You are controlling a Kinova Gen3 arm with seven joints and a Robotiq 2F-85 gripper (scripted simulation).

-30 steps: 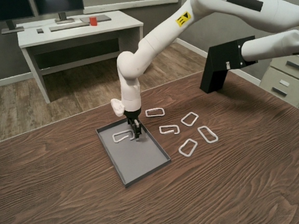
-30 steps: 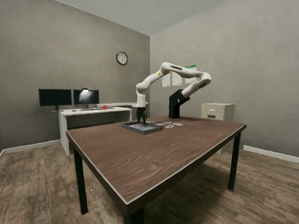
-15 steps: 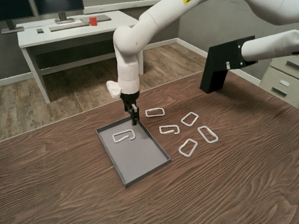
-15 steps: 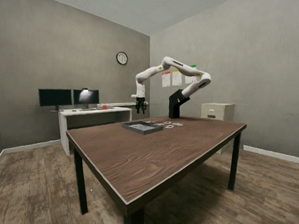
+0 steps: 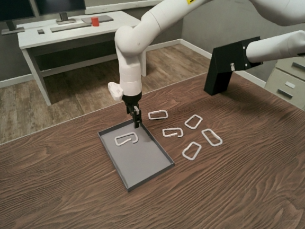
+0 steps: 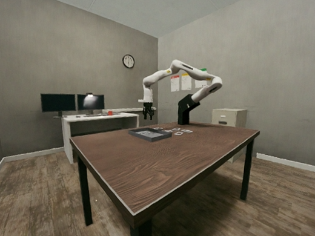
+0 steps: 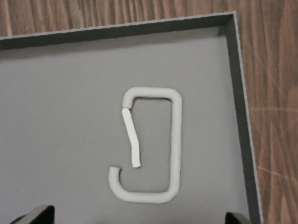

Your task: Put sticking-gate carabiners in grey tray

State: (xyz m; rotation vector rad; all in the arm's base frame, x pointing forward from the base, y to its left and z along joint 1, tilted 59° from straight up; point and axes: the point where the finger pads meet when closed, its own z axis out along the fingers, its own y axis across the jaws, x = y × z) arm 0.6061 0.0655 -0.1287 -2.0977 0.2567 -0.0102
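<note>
The grey tray is 4 cm ahead of my hand, 6 cm to the left of it and 11 cm below it.
</note>
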